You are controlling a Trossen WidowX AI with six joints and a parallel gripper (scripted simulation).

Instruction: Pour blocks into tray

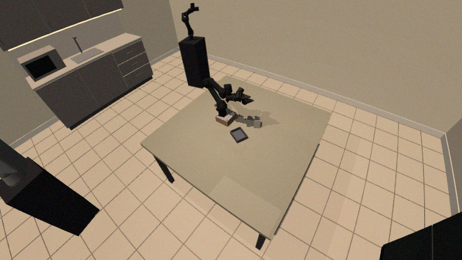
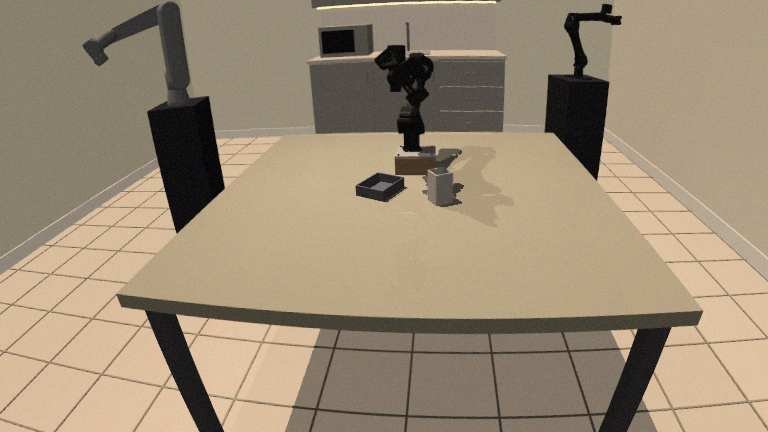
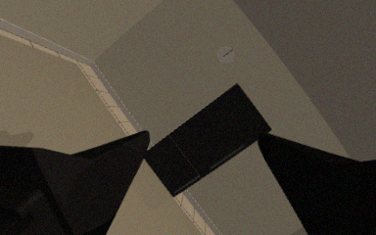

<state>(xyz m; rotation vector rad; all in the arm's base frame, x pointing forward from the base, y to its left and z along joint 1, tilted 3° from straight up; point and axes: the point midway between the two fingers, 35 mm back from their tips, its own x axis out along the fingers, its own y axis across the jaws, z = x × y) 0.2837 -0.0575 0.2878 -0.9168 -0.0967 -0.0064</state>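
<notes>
Right now my gripper tip is 3 cm short of the grey square cup, 9 cm to the right of it and 35 cm above it.
</notes>
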